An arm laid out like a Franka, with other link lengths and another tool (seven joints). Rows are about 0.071 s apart.
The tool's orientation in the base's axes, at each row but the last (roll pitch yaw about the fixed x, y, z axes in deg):
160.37 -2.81 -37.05
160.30 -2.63 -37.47
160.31 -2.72 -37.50
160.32 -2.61 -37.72
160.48 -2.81 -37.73
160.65 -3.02 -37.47
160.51 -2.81 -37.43
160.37 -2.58 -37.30
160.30 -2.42 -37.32
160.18 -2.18 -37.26
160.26 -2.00 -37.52
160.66 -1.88 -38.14
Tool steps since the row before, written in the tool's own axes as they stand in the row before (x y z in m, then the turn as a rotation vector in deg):
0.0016 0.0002 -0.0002 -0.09 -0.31 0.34
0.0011 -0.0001 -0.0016 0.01 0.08 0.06
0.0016 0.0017 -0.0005 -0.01 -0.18 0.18
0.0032 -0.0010 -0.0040 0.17 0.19 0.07
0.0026 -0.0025 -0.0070 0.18 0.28 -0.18
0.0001 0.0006 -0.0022 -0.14 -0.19 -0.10
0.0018 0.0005 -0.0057 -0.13 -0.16 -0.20
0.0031 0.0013 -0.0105 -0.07 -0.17 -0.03
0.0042 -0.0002 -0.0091 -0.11 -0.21 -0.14
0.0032 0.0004 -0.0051 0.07 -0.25 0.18
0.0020 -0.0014 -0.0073 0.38 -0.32 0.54
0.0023 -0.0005 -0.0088 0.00 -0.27 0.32
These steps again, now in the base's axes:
0.0012 -0.0011 0.0003 0.05 0.18 -0.43
0.0012 -0.0001 0.0015 -0.05 -0.08 -0.03
0.0004 -0.0021 0.0011 0.07 0.09 -0.23
0.0038 0.0000 0.0036 0.01 -0.26 0.01
0.0047 0.0023 0.0059 0.01 -0.26 0.27
0.0001 0.0001 0.0023 0.02 0.25 0.02
0.0021 0.0002 0.0056 0.02 0.26 0.13
0.0035 0.0002 0.0105 0.05 0.18 -0.03
0.0050 0.0003 0.0087 0.06 0.26 0.06
0.0032 -0.0007 0.0051 0.17 0.09 -0.25
0.0037 0.0019 0.0065 0.39 -0.15 -0.60
0.0037 0.0014 0.0082 0.10 0.11 -0.39

